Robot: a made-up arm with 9 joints. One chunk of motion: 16 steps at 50 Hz.
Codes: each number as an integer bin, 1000 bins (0 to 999) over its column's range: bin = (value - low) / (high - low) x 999, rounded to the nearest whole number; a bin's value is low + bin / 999 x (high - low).
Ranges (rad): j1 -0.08..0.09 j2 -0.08..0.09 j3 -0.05..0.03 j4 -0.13..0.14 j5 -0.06..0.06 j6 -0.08..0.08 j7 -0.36..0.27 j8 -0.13..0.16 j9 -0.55..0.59
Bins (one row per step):
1: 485 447 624 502 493 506 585 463 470
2: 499 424 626 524 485 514 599 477 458
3: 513 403 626 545 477 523 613 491 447
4: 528 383 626 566 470 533 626 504 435
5: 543 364 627 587 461 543 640 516 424
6: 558 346 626 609 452 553 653 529 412
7: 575 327 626 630 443 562 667 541 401
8: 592 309 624 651 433 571 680 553 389
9: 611 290 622 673 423 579 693 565 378
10: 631 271 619 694 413 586 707 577 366
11: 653 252 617 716 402 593 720 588 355
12: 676 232 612 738 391 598 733 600 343
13: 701 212 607 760 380 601 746 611 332
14: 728 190 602 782 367 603 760 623 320
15: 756 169 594 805 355 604 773 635 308
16: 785 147 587 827 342 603 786 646 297
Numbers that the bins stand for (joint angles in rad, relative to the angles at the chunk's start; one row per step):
1: 0.0025 -0.0039 0.0000 0.0057 -0.0008 0.0010 0.0089 0.0044 -0.0137
2: 0.0049 -0.0078 0.0001 0.0116 -0.0017 0.0023 0.0177 0.0085 -0.0274
3: 0.0073 -0.0114 0.0001 0.0173 -0.0027 0.0038 0.0266 0.0125 -0.0399
4: 0.0098 -0.0148 0.0001 0.0230 -0.0035 0.0054 0.0348 0.0163 -0.0536
5: 0.0124 -0.0181 0.0002 0.0286 -0.0046 0.0070 0.0436 0.0198 -0.0662
6: 0.0150 -0.0211 0.0001 0.0346 -0.0057 0.0086 0.0518 0.0236 -0.0798
7: 0.0178 -0.0244 0.0001 0.0403 -0.0068 0.0100 0.0606 0.0270 -0.0924
8: 0.0207 -0.0274 0.0000 0.0459 -0.0080 0.0115 0.0688 0.0305 -0.1061
9: 0.0240 -0.0307 -0.0002 0.0519 -0.0092 0.0127 0.0770 0.0340 -0.1186
10: 0.0274 -0.0339 -0.0004 0.0576 -0.0104 0.0139 0.0859 0.0375 -0.1323
11: 0.0311 -0.0371 -0.0006 0.0635 -0.0117 0.0150 0.0941 0.0407 -0.1449
12: 0.0350 -0.0405 -0.0010 0.0695 -0.0130 0.0158 0.1023 0.0442 -0.1586
13: 0.0393 -0.0439 -0.0014 0.0754 -0.0144 0.0163 0.1105 0.0474 -0.1711
14: 0.0439 -0.0477 -0.0018 0.0814 -0.0159 0.0166 0.1193 0.0509 -0.1848
15: 0.0486 -0.0512 -0.0024 0.0876 -0.0174 0.0167 0.1275 0.0543 -0.1985
16: 0.0536 -0.0550 -0.0030 0.0935 -0.0189 0.0166 0.1357 0.0575 -0.2111

